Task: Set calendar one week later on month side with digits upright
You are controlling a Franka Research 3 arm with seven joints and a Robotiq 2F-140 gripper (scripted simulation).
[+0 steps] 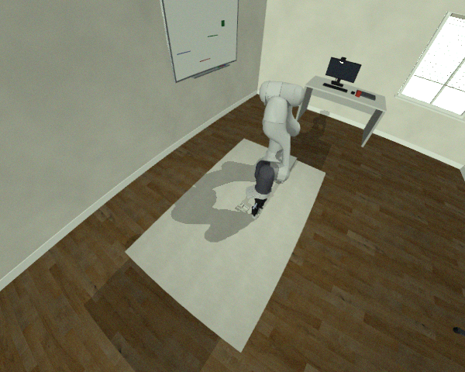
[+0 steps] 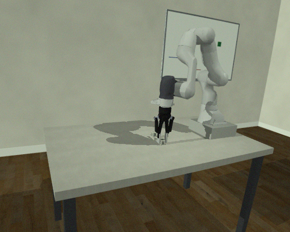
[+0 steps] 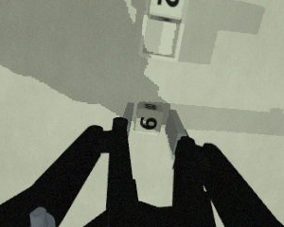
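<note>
Now: the date cube 30 mm below my hand. From my hand the other things lie so: white tray: 100 mm to the right, 30 mm below, 10 mm ahead.
</note>
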